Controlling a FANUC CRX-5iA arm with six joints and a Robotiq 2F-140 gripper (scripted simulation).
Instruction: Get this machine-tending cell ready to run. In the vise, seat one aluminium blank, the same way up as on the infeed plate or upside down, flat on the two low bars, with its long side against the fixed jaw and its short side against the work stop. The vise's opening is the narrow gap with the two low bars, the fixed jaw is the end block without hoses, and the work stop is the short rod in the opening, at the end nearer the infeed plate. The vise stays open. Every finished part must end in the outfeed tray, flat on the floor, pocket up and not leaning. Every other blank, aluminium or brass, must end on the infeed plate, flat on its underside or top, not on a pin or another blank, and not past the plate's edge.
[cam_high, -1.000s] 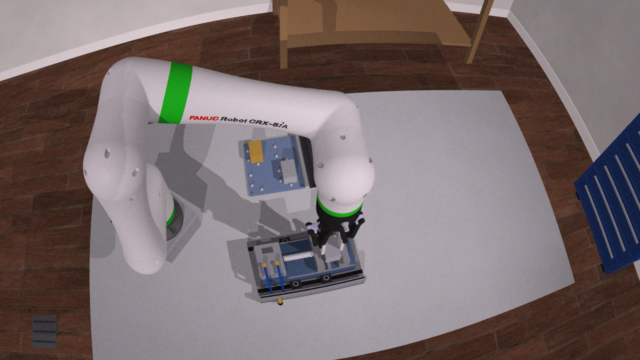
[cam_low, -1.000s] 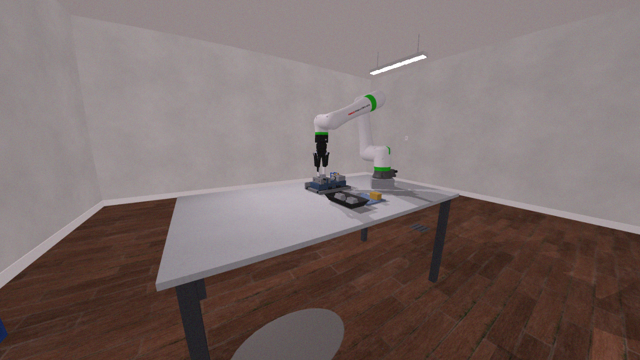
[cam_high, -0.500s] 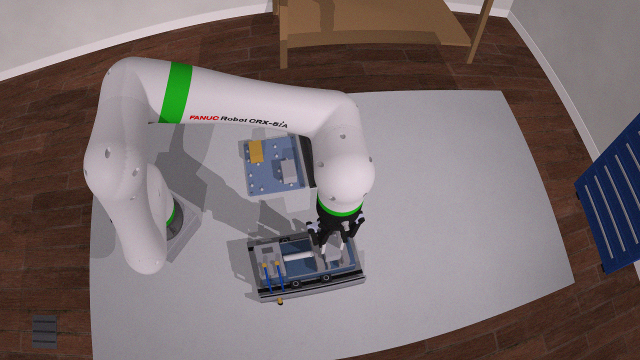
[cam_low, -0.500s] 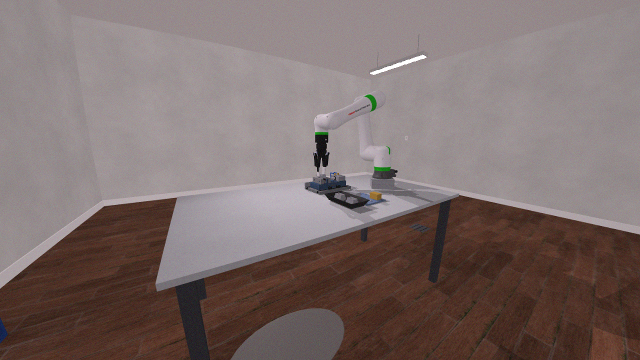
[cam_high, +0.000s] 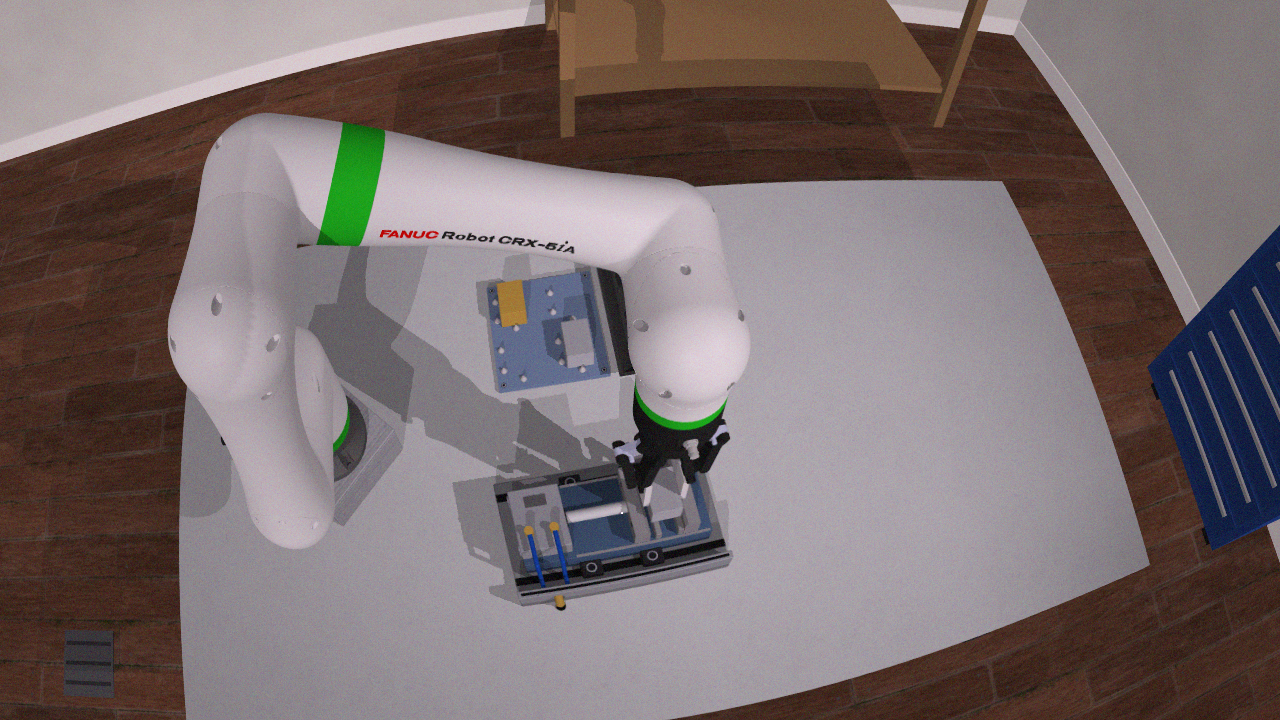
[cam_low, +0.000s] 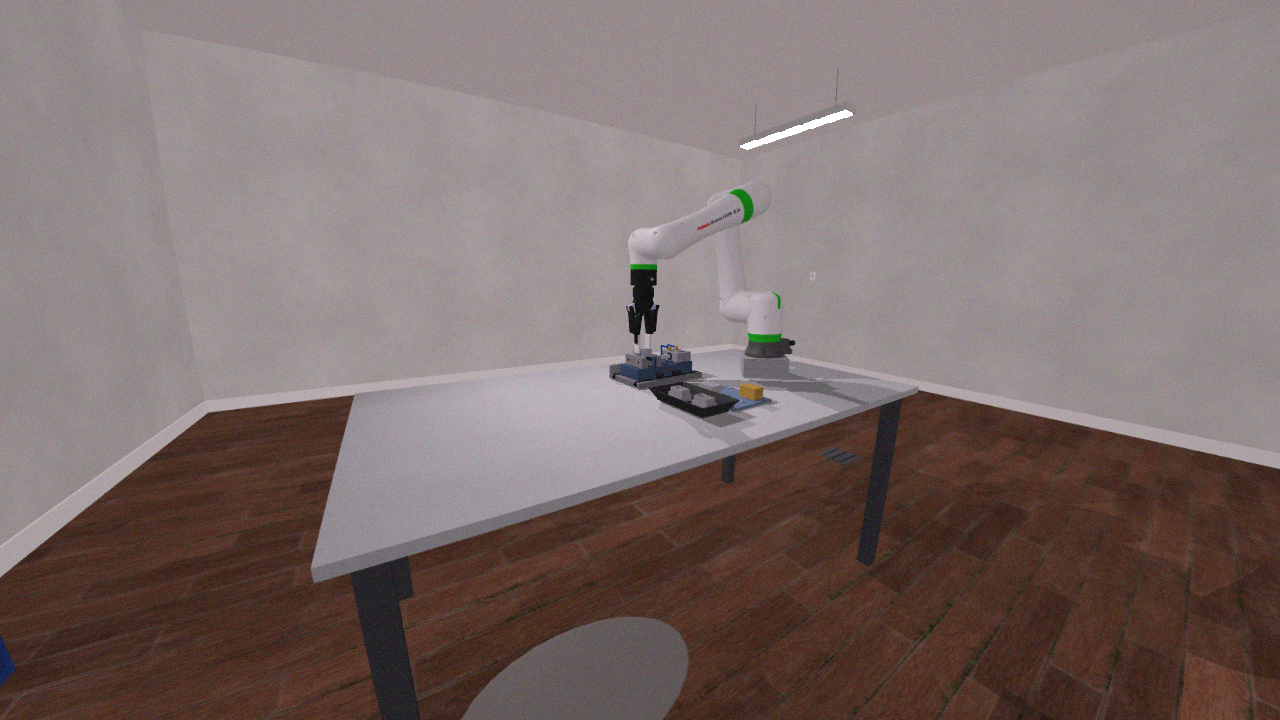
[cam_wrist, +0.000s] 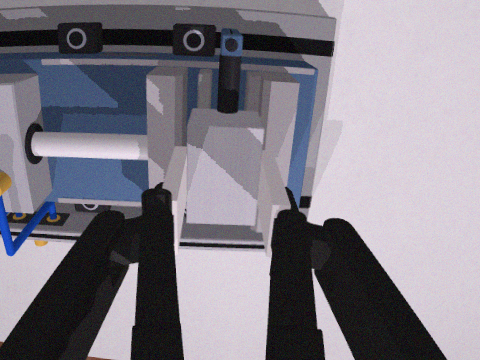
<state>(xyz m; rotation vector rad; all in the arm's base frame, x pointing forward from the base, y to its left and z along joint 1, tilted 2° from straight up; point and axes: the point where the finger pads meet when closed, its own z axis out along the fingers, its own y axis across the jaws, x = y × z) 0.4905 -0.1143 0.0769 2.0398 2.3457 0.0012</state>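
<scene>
The dark work stop rod is 5 cm to the left of my hand, 5 cm below it and 1 cm behind it. From my hand the other things lie so: fixed jaw: 6 cm below, 3 cm ahead, 1 cm to the left; white piston rod: 9 cm behind, 6 cm below, 1 cm to the right; moving jaw: 6 cm below, 4 cm behind.
</scene>
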